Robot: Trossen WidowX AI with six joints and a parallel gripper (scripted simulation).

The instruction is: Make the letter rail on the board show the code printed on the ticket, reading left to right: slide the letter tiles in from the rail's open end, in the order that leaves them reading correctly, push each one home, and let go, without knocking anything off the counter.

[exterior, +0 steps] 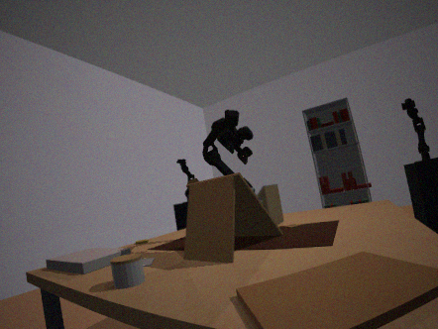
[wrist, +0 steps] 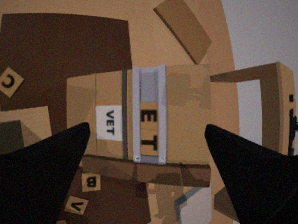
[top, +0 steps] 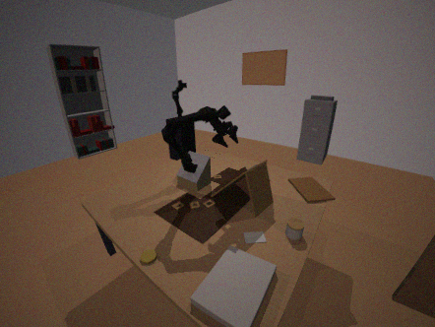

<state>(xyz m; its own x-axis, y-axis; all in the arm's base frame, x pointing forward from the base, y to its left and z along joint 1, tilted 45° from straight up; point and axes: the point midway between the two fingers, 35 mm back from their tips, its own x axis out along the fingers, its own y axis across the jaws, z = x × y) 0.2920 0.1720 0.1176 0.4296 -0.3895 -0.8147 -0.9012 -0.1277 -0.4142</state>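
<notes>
The tile marked v is 12 cm behind my gripper tip, 25 cm to the right of it and 33 cm below it. From my gripper tip the other things lie so: tile marked e (9 cm ahead, 2 cm to the right, 16 cm below); then white ticket (3 cm ahead, 2 cm to the right, 23 cm below); then tile marked t (8 cm ahead, 7 cm to the right, 16 cm below).
</notes>
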